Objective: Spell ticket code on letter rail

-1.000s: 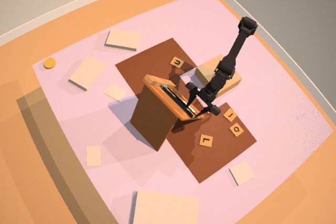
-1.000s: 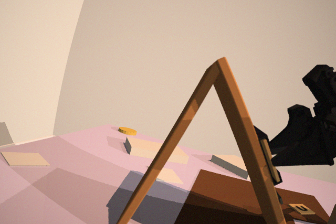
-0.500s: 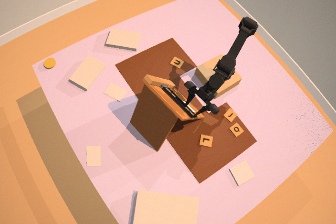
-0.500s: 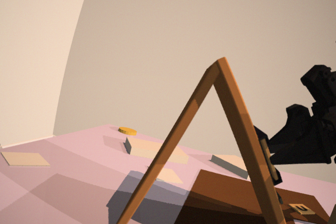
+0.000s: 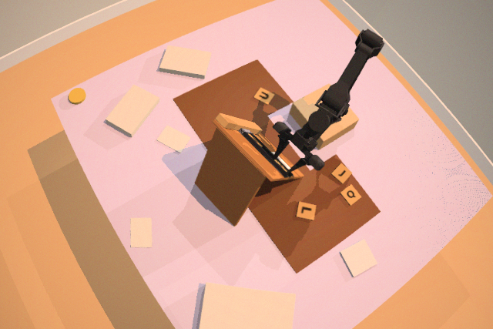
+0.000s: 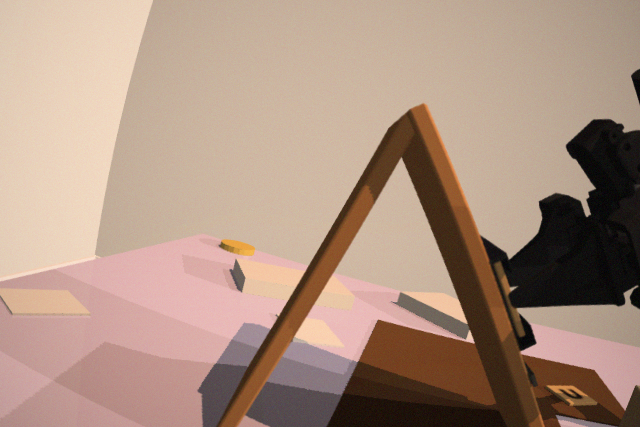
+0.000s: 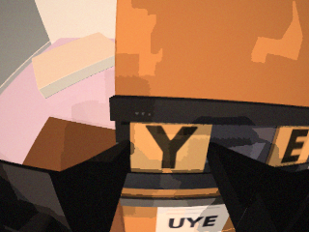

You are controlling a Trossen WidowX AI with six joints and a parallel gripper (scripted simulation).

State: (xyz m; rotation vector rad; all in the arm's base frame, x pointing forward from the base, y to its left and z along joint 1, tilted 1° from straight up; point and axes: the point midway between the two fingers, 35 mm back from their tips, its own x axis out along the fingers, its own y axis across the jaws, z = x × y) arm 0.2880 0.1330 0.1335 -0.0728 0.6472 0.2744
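Right now my gripper tip is 110 mm to the left of the letter tile and 30 mm short of it. Also, from my gripper tip: y tile (right at my gripper tip); brown mat (180 mm below, 120 mm to the right, 110 mm behind); white ticket (80 mm below, 50 mm to the right, 40 mm behind).
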